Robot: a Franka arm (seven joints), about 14 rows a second.
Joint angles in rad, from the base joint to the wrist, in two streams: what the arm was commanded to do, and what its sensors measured. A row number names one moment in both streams.
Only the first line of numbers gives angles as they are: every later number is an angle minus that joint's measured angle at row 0.
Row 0, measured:
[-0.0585, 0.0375, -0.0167, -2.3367, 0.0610, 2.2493, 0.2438]
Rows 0 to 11, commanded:
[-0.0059, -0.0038, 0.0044, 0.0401, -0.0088, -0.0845, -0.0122]
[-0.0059, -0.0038, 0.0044, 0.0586, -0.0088, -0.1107, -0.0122]
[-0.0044, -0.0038, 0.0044, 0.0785, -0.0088, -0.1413, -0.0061]
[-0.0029, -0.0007, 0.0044, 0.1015, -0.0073, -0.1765, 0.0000]
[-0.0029, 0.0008, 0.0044, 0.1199, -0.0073, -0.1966, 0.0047]
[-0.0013, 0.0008, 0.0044, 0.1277, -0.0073, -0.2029, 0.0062]
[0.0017, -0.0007, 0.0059, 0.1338, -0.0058, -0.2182, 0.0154]
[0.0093, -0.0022, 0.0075, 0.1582, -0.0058, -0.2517, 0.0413]
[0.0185, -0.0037, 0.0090, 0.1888, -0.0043, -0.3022, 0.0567]
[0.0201, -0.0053, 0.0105, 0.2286, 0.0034, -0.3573, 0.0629]
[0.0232, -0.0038, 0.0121, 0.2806, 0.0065, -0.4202, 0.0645]
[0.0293, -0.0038, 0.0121, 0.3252, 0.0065, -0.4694, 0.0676]
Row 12, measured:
[0.0169, -0.0019, 0.0111, 0.2352, 0.0009, -0.3744, 0.0418]
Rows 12 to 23, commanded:
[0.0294, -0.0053, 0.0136, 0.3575, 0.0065, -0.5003, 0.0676]
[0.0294, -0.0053, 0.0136, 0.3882, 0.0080, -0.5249, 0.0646]
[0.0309, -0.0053, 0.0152, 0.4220, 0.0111, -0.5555, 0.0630]
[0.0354, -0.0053, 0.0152, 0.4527, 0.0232, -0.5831, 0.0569]
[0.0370, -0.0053, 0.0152, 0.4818, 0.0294, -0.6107, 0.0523]
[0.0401, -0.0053, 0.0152, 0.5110, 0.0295, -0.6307, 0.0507]
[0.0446, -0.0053, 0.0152, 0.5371, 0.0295, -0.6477, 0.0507]
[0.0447, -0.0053, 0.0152, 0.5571, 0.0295, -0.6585, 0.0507]
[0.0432, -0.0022, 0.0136, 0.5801, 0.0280, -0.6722, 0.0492]
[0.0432, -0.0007, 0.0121, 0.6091, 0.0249, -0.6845, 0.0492]
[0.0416, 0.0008, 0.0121, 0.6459, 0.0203, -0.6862, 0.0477]
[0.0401, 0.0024, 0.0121, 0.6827, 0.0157, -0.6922, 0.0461]
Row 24, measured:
[0.0395, -0.0077, 0.0164, 0.6002, 0.0167, -0.6581, 0.0475]
